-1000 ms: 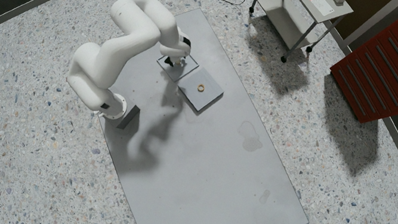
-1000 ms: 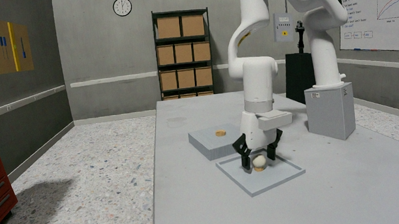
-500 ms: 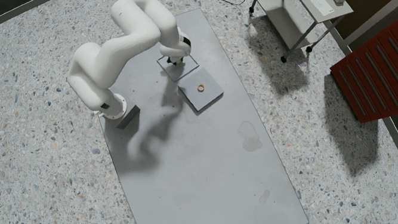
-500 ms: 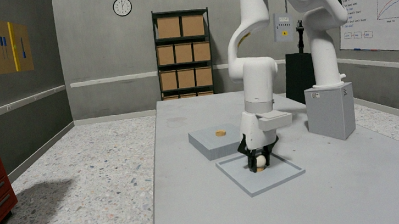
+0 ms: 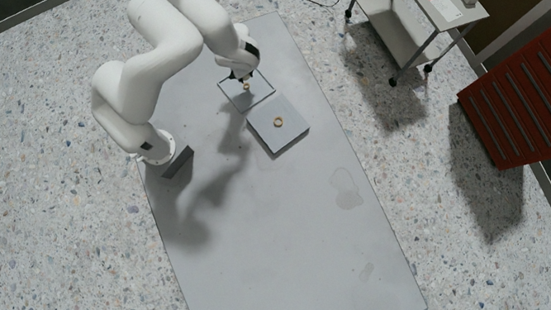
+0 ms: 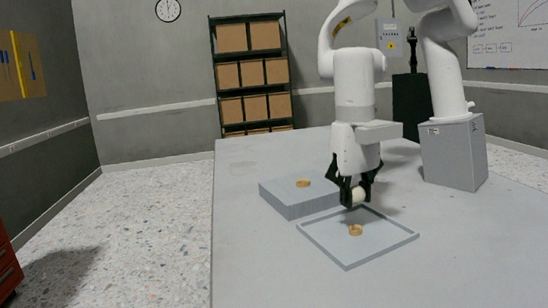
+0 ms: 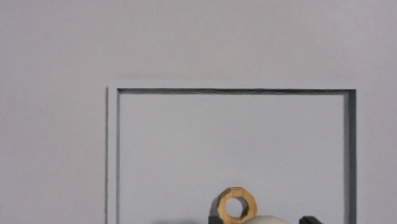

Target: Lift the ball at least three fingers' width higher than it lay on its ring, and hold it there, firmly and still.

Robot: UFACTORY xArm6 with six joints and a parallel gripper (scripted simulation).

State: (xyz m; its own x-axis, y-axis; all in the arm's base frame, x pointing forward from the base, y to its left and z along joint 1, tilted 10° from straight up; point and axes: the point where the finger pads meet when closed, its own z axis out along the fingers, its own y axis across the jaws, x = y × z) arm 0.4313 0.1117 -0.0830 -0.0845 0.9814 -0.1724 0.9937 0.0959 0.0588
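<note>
Now: hand 90 mm above the shallow grey tray. From my hand the other things lie so: cream ball (right at my hand); then raised grey block (230 mm to the right, 60 mm below, 20 mm ahead).
</note>
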